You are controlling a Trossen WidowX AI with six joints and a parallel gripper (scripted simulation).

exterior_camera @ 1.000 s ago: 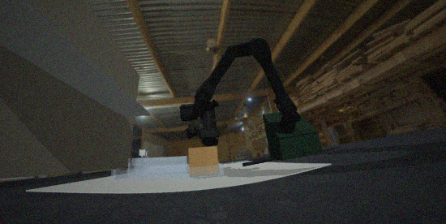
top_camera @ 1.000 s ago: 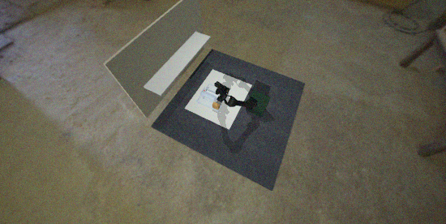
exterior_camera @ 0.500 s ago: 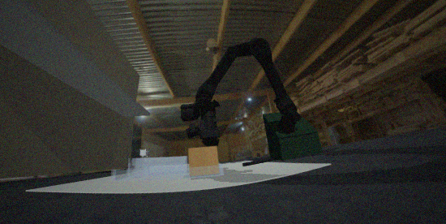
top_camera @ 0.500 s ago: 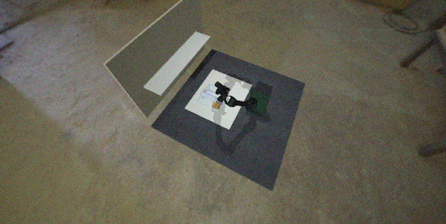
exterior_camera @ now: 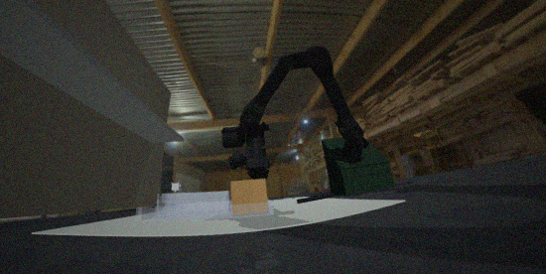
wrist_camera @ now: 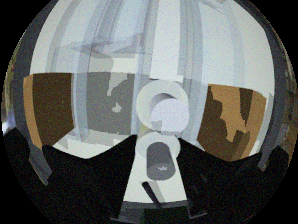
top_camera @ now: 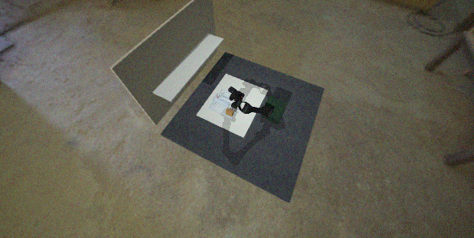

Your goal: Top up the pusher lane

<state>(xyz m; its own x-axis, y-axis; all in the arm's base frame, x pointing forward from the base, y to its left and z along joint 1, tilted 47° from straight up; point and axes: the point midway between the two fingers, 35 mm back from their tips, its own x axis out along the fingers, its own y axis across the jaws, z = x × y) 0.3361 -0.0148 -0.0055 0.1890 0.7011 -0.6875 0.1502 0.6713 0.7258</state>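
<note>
The grey mat lies 6 cm ahead of my gripper tip, 4 cm to the right of it and 3 cm below it. Round my gripper tip: clear pusher lane: 15 cm ahead, 1 cm below; grey shelf: 50 cm ahead, 34 cm above, 9 cm to the right.
</note>
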